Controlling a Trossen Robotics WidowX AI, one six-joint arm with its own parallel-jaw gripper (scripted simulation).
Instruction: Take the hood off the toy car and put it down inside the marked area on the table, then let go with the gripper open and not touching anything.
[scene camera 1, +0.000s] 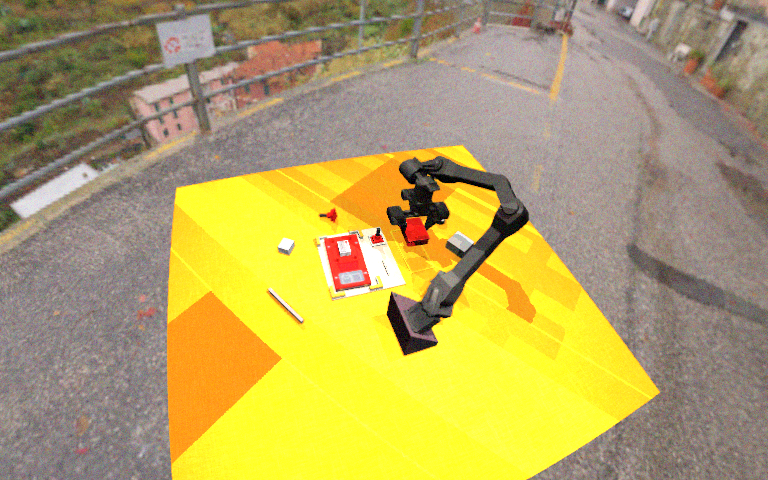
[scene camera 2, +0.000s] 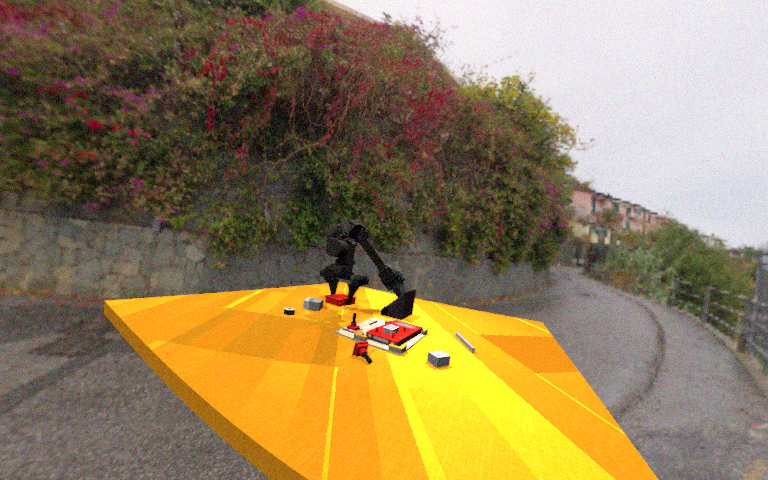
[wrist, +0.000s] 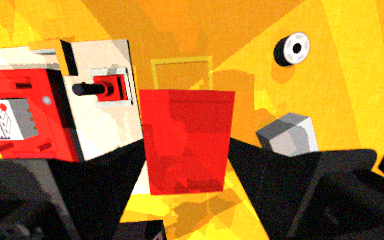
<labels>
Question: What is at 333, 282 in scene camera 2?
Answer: My gripper.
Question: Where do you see my gripper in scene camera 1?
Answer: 413, 231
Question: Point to a red hood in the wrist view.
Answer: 186, 133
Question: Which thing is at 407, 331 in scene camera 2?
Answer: A toy car.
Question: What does my gripper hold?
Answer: A red hood.
</labels>
